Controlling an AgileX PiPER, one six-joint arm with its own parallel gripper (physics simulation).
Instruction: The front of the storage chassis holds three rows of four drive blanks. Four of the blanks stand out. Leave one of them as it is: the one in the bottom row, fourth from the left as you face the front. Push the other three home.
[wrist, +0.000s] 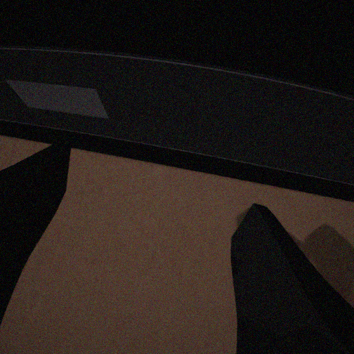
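Note:
The storage chassis (210, 115) shows in the wrist view as a dark grey, slightly curved band across the upper part, with a thin pale line along its far edge and a black strip along its near edge. The drive blanks cannot be made out in this dark view, so which ones stand out cannot be told. My gripper (157, 196) is open, with nothing between its fingers. The left fingertip overlaps the black strip in the picture; the right fingertip shows over the brown surface, just below the strip.
A lighter grey four-sided patch (62, 99) shows on the chassis at the left. A brown surface (150, 250) fills the lower part of the view, with a dark shadow (327, 245) beside the right finger. The area above the chassis is black.

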